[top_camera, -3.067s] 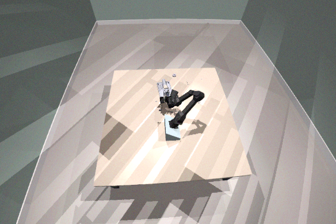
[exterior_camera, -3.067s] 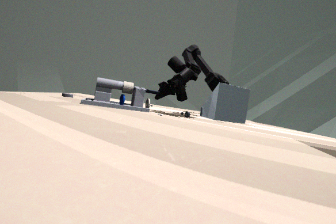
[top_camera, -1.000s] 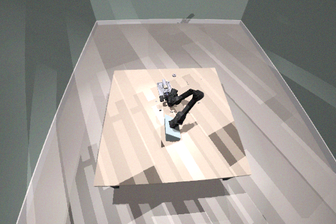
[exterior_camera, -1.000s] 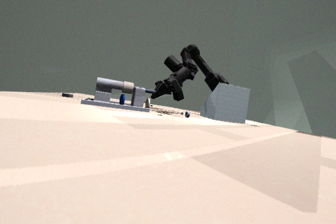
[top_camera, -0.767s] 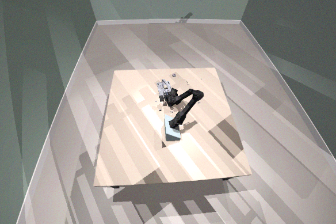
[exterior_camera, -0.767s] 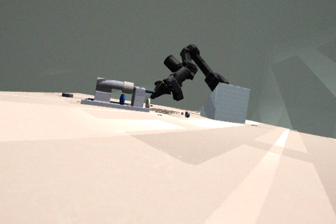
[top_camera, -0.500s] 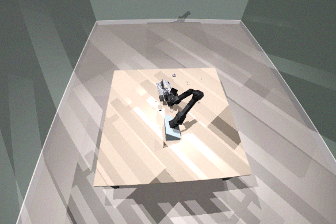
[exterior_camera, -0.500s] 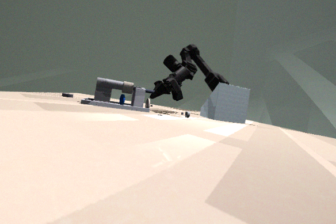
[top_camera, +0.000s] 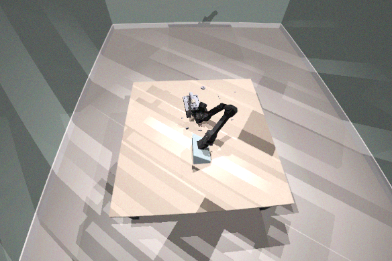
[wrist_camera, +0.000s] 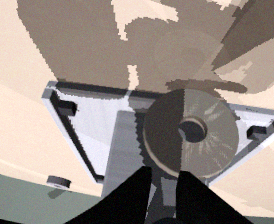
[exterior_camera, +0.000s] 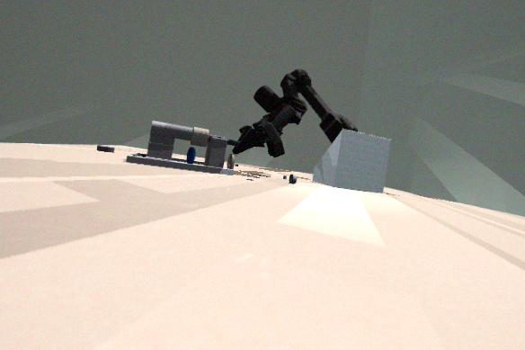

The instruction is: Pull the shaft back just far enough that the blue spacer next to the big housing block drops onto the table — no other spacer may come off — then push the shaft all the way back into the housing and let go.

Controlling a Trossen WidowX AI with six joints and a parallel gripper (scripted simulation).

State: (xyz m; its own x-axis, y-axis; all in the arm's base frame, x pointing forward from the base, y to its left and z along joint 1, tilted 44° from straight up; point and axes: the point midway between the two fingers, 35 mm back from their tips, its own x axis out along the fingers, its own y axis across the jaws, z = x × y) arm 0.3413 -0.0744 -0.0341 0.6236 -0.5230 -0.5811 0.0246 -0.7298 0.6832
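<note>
Right now the dark shaft is 60 mm ahead of my gripper tip and 30 mm above it. Also, from my gripper tip: beige spacer (90 mm ahead, 30 mm above); blue spacer (110 mm ahead, 20 mm below); dark piece (130 mm behind, 100 mm to the left, 40 mm below).
</note>
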